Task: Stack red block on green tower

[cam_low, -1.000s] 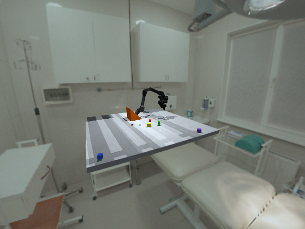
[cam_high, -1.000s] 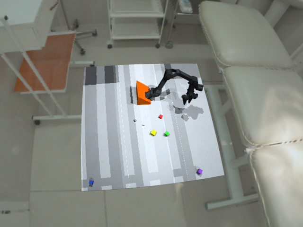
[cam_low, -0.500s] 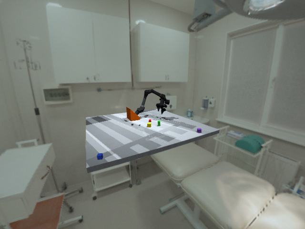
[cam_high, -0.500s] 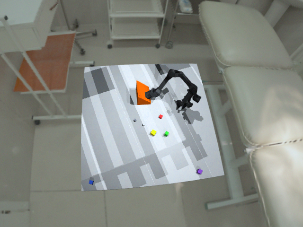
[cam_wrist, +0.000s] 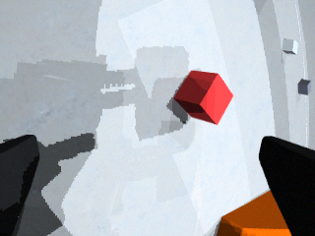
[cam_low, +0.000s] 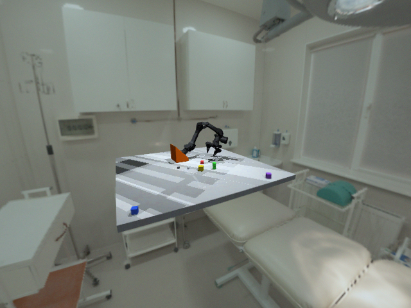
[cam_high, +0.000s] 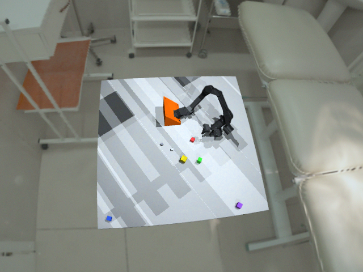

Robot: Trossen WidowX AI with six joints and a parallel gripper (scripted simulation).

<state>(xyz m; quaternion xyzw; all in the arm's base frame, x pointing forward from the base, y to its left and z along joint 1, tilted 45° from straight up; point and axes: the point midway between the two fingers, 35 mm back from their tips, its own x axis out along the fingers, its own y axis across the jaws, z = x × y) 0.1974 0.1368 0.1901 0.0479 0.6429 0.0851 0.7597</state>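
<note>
Right now my gripper tip is 10 mm short of the red block, 100 mm to the left of it and 60 mm above it. The rest, counted from my gripper tip: blue cube (570 mm ahead, 780 mm to the right, 60 mm below); then yellow cube (170 mm ahead, 190 mm to the right, 60 mm below); then purple cube (580 mm ahead, 180 mm to the left, 60 mm below).
</note>
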